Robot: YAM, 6 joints.
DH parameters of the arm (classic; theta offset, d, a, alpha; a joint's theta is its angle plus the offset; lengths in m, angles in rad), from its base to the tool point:
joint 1: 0 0.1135 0.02 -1.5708
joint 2: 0 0 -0.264 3.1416
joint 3: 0.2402 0 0.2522 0
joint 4: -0.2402 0 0.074 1.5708
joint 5: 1.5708 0 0 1.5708
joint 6: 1.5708 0.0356 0 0
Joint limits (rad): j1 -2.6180..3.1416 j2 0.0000..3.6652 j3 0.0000..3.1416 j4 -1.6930..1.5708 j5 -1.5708..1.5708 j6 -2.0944..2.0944
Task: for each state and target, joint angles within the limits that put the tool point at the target. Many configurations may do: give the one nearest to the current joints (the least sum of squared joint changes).
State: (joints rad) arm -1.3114 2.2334 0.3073 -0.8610 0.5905 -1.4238
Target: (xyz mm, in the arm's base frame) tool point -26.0 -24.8 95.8
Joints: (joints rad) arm -1.5155 2.1878 0.1629 -1.2558 0.8752 -1.4238
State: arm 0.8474 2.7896 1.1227 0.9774 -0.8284 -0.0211
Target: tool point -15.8 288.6 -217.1
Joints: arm 1.5327 3.1300 1.1458 0.9196 -0.8511 -0.0211
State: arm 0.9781 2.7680 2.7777 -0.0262 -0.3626 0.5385
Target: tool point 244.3 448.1 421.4
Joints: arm 1.0416 2.2383 2.4905 -0.4289 -0.4456 0.5385
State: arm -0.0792 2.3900 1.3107 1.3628 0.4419 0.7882
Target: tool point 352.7 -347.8 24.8
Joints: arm -0.7463 2.6620 1.4161 1.2695 0.4633 0.7882
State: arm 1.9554 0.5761 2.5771 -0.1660 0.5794 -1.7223
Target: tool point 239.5 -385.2 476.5
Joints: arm 2.0817 0.3961 2.5788 -0.2160 0.6161 -1.7223
